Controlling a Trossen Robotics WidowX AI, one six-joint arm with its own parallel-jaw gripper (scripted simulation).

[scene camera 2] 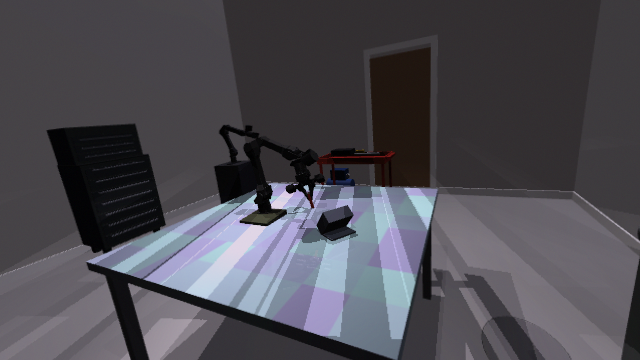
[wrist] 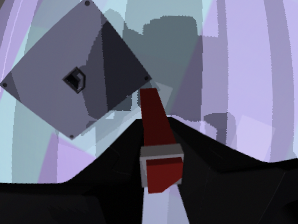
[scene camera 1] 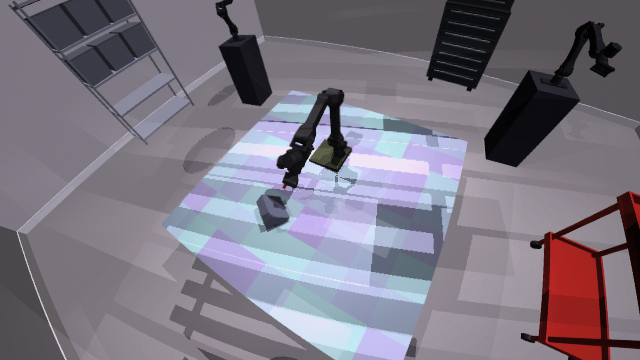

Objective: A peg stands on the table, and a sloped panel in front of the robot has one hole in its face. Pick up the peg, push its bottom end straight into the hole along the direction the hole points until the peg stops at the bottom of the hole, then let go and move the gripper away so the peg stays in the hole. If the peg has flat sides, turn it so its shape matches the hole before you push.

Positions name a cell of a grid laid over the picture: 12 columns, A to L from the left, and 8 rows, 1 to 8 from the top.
The gripper (wrist: G5) holds a red peg (wrist: G6). Also in view: a grey sloped panel (scene camera 1: F5).
The grey sloped panel shows as well in the wrist view (wrist: D2).
